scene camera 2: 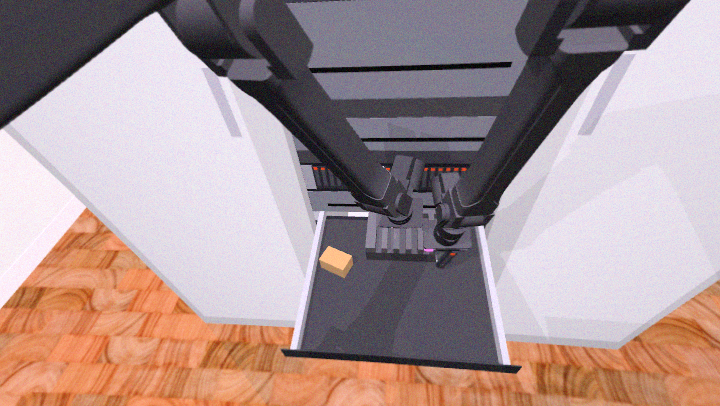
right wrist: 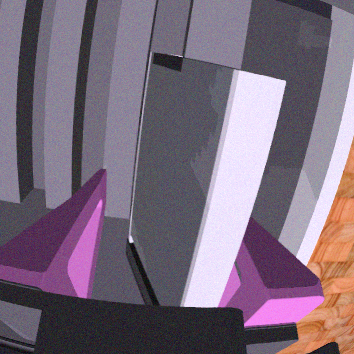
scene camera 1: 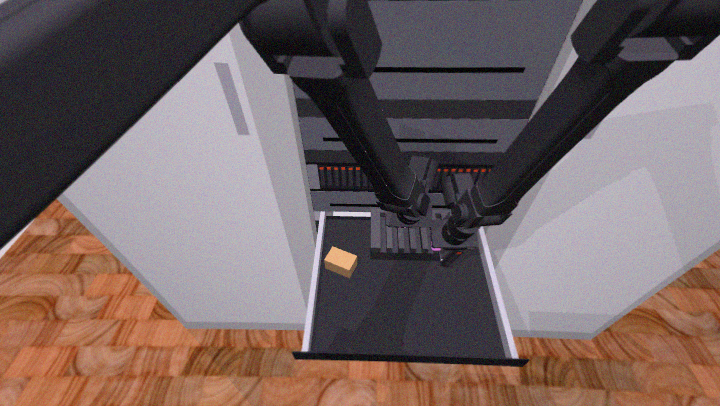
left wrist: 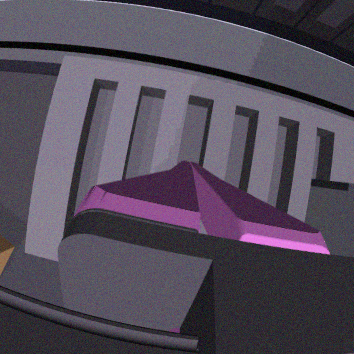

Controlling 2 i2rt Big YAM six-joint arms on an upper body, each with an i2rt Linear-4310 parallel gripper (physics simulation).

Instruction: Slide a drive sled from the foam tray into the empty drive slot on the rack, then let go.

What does the left gripper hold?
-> Nothing.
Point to a grey foam tray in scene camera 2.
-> At 394,244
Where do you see a grey drive sled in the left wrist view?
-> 322,212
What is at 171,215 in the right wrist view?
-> A grey drive sled.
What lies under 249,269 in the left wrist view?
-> The left gripper.
